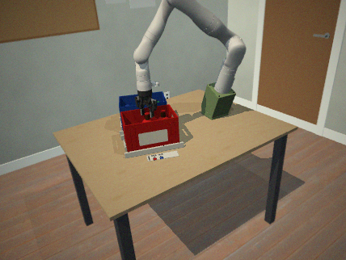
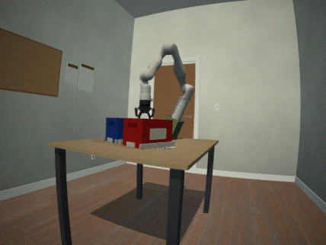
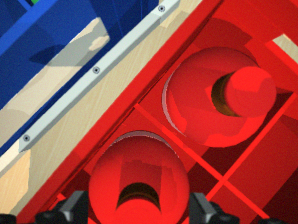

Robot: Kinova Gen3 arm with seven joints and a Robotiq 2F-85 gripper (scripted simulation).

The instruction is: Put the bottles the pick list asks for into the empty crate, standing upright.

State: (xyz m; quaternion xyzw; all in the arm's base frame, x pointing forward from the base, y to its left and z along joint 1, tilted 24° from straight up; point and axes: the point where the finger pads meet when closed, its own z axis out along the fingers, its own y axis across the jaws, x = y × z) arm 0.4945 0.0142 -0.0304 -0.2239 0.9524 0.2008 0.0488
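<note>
Now: hand 5 cm short of the blue-label bottle, 17 cm to the left of it and 7 cm above it. From my hand the other things lie so: red crate (1 cm ahead, 4 cm to the left, 8 cm below); then blue crate (5 cm behind, 19 cm to the right, 8 cm below); then green-label bottle (12 cm behind, 12 cm to the right, 7 cm below).
</note>
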